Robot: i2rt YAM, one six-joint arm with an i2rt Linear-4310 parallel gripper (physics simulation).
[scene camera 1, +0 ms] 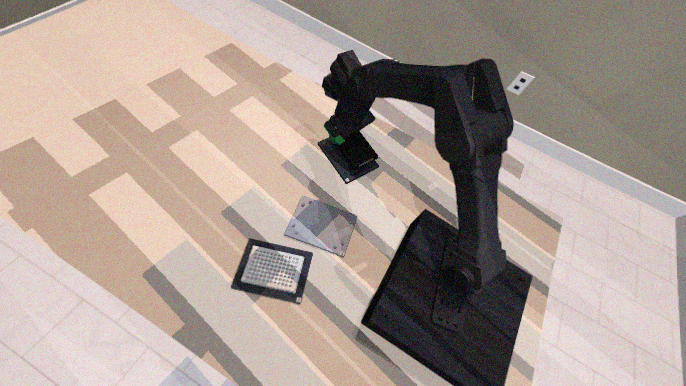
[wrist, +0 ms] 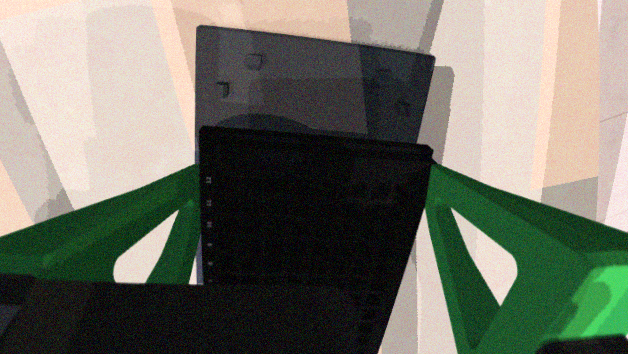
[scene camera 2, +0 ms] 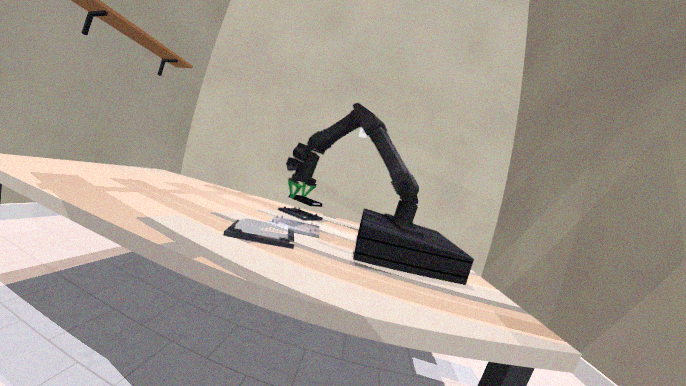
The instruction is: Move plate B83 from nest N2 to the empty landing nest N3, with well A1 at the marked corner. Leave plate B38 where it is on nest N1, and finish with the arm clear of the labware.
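My gripper (scene camera 1: 347,142) (scene camera 2: 300,195) (wrist: 314,177) is shut on a black well plate (scene camera 1: 362,150) (scene camera 2: 308,201) (wrist: 315,220). It holds the plate by its two sides, raised above a dark nest (scene camera 1: 340,168) (scene camera 2: 300,214) (wrist: 310,100), with a gap visible between them. Small row numbers show along the plate's left edge in the wrist view; its A1 corner is hidden. The empty grey translucent nest (scene camera 1: 324,225) (scene camera 2: 306,228) has a small pale mark at its lower right corner in scene camera 1. A white well plate (scene camera 1: 272,270) (scene camera 2: 257,228) sits on another dark nest (scene camera 1: 265,291) (scene camera 2: 260,240). No plate's name is readable.
The arm's black base block (scene camera 1: 400,320) (scene camera 2: 410,255) stands right of the nests in both scene views. The wooden table (scene camera 1: 135,220) (scene camera 2: 165,220) carries base and nests. A wall shelf (scene camera 2: 135,30) is high at the left in scene camera 2.
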